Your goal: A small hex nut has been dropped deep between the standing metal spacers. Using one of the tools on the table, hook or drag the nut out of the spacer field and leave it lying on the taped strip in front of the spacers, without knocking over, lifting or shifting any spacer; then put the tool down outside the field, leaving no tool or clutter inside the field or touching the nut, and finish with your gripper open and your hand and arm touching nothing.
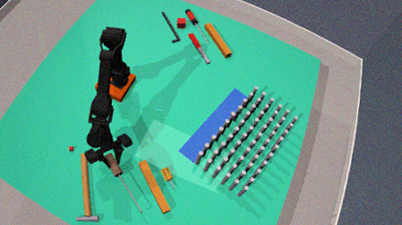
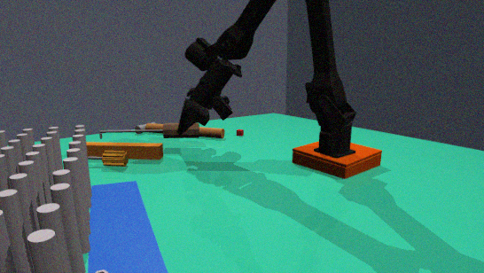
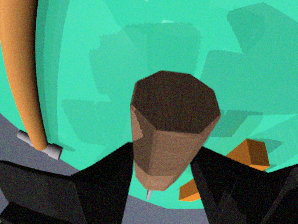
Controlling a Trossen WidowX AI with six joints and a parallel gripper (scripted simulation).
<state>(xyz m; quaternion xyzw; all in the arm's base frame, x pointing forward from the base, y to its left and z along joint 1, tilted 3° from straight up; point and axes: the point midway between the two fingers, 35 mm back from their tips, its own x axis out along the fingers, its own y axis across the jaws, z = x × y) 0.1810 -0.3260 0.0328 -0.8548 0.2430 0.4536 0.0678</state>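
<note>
Right now my gripper tip is 90 mm short of the hook tool and 50 mm to the left of it. Round my gripper tip: yellow-handled tool (200 mm ahead, 80 mm to the left, 20 mm below); then blue taped strip (390 mm to the left, 250 mm ahead, 40 mm below); then red cube (210 mm behind, 30 mm to the right, 30 mm below).
</note>
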